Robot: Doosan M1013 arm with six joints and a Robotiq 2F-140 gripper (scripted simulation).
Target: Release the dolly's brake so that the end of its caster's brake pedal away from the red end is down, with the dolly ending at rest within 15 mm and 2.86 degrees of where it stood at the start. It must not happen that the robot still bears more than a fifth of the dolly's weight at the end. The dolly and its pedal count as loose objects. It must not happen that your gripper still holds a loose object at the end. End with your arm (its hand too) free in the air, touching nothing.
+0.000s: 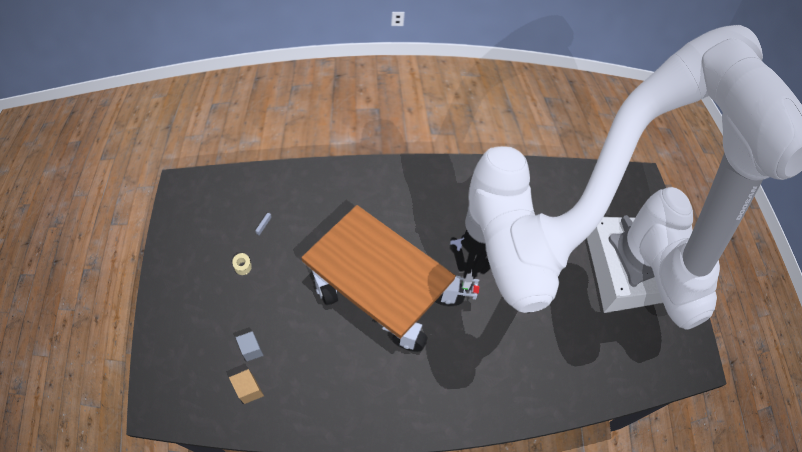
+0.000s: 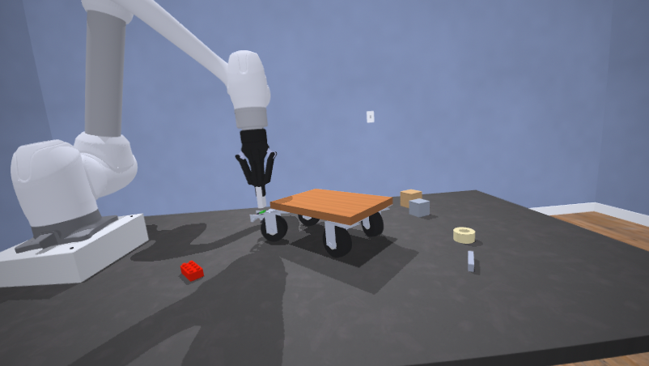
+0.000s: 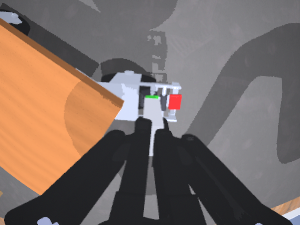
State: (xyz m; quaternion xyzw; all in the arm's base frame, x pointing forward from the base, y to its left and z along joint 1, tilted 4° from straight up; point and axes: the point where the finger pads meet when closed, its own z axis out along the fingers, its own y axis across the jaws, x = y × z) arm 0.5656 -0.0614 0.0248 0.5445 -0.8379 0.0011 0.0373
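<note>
The brake pedal lies 1 cm behind my hand and 6 cm below it. The rest, counted from my hand: grey cube 55 cm ahead, 2 cm to the left, 12 cm below; then small grey bar 45 cm ahead, 35 cm to the right, 13 cm below; then red brick 18 cm behind, 16 cm to the right, 13 cm below.
</note>
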